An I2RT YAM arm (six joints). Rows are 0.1 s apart.
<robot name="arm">
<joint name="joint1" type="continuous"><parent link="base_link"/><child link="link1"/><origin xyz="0 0 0.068"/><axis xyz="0 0 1"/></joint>
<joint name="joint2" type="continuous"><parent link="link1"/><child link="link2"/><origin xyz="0.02 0.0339 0.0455" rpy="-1.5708 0 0"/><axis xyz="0 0 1"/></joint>
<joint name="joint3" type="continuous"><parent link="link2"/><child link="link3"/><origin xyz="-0.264 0 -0.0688" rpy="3.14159 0 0"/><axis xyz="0 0 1"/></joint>
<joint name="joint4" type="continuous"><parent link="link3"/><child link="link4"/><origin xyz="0.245 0.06 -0.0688"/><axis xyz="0 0 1"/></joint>
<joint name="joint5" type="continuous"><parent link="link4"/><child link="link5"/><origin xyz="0.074 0.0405 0.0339" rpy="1.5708 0 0"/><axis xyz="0 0 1"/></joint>
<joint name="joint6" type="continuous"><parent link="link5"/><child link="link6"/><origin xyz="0.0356 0 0.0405" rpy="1.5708 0 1.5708"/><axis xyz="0 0 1"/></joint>
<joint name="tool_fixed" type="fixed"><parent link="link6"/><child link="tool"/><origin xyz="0 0 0" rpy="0 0 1.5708"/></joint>
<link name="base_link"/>
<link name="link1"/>
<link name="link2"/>
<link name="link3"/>
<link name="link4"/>
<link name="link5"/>
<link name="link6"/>
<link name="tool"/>
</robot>
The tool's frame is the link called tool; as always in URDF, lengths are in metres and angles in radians. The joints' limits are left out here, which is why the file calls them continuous.
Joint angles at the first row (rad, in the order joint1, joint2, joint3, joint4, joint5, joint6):
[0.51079, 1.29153, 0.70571, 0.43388, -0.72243, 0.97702]
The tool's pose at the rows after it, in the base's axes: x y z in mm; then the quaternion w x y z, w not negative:
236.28 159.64 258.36 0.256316 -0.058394 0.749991 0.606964
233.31 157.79 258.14 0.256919 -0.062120 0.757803 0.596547
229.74 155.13 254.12 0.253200 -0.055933 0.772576 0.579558
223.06 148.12 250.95 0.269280 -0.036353 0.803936 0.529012
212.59 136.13 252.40 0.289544 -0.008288 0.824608 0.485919
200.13 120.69 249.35 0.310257 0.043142 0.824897 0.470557
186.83 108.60 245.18 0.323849 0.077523 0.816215 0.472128
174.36 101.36 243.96 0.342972 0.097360 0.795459 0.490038
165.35 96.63 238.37 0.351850 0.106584 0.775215 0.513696
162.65 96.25 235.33 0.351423 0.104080 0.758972 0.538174
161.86 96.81 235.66 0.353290 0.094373 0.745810 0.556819
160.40 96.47 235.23 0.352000 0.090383 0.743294 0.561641
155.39 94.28 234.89 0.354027 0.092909 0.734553 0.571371
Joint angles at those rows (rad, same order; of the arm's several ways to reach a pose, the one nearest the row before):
[0.51081, 1.30387, 0.69032, 0.43572, -0.73021, 0.97420]
[0.51082, 1.28554, 0.69029, 0.38513, -0.72405, 0.94199]
[0.51081, 1.26715, 0.68417, 0.31777, -0.70277, 0.91285]
[0.51082, 1.21968, 0.68415, 0.16916, -0.60190, 0.84084]
[0.50165, 1.14300, 0.67043, 0.04928, -0.50191, 0.80992]
[0.48023, 1.04946, 0.60764, 0.03064, -0.42195, 0.86342]
[0.46484, 0.95745, 0.54012, 0.03678, -0.38359, 0.91565]
[0.46477, 0.87000, 0.47570, 0.08577, -0.35744, 0.97088]
[0.46325, 0.81001, 0.40825, 0.15933, -0.36047, 1.01988]
[0.46327, 0.79768, 0.36985, 0.23914, -0.38647, 1.05675]
[0.46328, 0.79769, 0.35136, 0.30364, -0.41250, 1.07374]
[0.46325, 0.79007, 0.34367, 0.31294, -0.42334, 1.07686]
[0.46479, 0.75493, 0.32226, 0.32673, -0.42337, 1.09824]

